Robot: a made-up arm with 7 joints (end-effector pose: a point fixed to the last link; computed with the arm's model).
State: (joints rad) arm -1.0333 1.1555 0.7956 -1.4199 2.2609 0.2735 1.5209
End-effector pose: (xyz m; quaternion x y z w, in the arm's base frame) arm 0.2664 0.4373 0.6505 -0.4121 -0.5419 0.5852 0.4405
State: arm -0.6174 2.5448 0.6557 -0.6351 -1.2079 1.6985 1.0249
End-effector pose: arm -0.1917 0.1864 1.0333 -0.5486 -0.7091 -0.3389 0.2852
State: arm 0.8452 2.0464 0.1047 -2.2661 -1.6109 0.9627 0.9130
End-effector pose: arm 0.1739 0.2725 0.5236 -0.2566 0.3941 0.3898 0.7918
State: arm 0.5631 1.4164 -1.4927 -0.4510 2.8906 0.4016 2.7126
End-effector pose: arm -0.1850 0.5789 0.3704 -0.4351 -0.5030 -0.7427 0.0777
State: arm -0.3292 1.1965 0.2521 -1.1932 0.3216 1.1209 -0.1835
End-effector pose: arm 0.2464 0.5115 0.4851 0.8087 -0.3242 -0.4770 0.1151
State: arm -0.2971 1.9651 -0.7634 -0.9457 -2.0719 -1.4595 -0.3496
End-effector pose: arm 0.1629 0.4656 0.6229 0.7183 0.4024 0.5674 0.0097
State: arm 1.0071 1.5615 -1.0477 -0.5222 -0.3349 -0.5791 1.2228
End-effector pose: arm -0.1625 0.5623 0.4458 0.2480 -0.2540 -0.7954 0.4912
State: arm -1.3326 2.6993 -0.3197 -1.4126 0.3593 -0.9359 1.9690
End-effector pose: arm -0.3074 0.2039 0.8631 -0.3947 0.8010 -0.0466 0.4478
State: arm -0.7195 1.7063 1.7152 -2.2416 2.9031 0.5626 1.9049
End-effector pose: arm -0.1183 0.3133 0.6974 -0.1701 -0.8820 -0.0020 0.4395
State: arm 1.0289 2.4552 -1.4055 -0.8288 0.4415 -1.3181 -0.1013
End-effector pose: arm 0.2357 0.4861 0.7030 -0.1464 -0.5844 -0.7785 0.1763
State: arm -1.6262 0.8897 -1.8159 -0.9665 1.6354 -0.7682 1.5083
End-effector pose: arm 0.5565 0.1433 0.5682 0.2775 -0.8058 0.3783 0.3613
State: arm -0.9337 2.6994 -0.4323 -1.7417 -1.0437 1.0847 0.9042
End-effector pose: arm -0.0791 0.1430 0.8949 -0.4870 -0.3630 0.2393 0.7575
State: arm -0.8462 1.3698 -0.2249 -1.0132 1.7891 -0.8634 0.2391
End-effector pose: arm 0.3258 0.4766 0.5593 -0.5633 0.4552 -0.6467 0.2393
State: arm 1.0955 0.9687 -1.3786 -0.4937 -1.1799 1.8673 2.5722
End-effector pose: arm -0.4886 0.3501 0.2565 -0.6072 0.4085 0.6560 0.1846
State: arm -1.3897 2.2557 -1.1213 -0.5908 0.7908 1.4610 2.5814
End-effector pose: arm -0.1310 0.5224 0.8163 -0.4699 -0.4176 -0.7765 0.0438
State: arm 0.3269 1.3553 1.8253 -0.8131 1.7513 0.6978 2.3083
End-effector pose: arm -0.1381 0.5940 0.5212 -0.2578 -0.1786 0.8725 0.3747
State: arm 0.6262 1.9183 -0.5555 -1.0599 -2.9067 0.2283 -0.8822
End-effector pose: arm 0.0422 0.5504 0.5055 0.8723 -0.2953 -0.1429 0.3625
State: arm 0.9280 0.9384 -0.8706 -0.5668 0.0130 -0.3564 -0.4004
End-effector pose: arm -0.3253 0.4162 0.1957 -0.0227 -0.6120 -0.7595 0.2196
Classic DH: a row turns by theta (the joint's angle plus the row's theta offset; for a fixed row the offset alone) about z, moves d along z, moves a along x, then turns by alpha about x. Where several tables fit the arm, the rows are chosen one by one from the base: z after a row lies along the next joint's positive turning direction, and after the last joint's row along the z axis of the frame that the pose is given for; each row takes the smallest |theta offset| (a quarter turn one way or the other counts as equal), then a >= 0, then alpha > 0; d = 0 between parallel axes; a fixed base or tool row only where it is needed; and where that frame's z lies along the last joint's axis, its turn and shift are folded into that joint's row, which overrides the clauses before.
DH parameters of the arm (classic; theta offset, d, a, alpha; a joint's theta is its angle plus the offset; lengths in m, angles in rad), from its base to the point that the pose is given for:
base (fixed): 0 0.4906 -0.0084 -1.2217
joint 1: 1.5708 -0.0301 0.0023 1.5708
joint 2: 1.2217 0.0064 0.0186 -1.5708
joint 3: -1.5708 -0.4454 0.0341 -1.5708
joint 4: 0 0.0274 -0.0178 1.5708
joint 5: 0 -0.1836 -0.0101 -1.5708
joint 6: 0 0.0444 0.027 1.5708
joint 7: 1.5708 0.0074 0.0101 -1.5708
tool (fixed): 3.1416 0.0129 0 0

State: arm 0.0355 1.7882 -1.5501 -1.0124 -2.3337 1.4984 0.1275
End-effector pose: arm -0.0148 0.5326 0.4040 0.3570 -0.0748 0.3932 0.8440
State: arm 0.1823 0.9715 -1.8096 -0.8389 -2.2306 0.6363 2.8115
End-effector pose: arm -0.1550 0.3637 0.0404 0.1954 -0.7855 -0.5619 0.1705
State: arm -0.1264 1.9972 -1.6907 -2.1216 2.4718 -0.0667 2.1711
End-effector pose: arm 0.0082 0.4095 0.4698 0.4834 0.4883 0.4798 0.5456
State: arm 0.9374 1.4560 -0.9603 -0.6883 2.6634 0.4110 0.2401
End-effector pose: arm -0.2580 0.5399 0.4142 0.8087 0.2512 -0.1447 0.5118
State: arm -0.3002 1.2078 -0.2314 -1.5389 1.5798 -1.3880 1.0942
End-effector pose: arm 0.2908 0.4136 0.3551 -0.1780 0.5877 -0.7890 0.0172
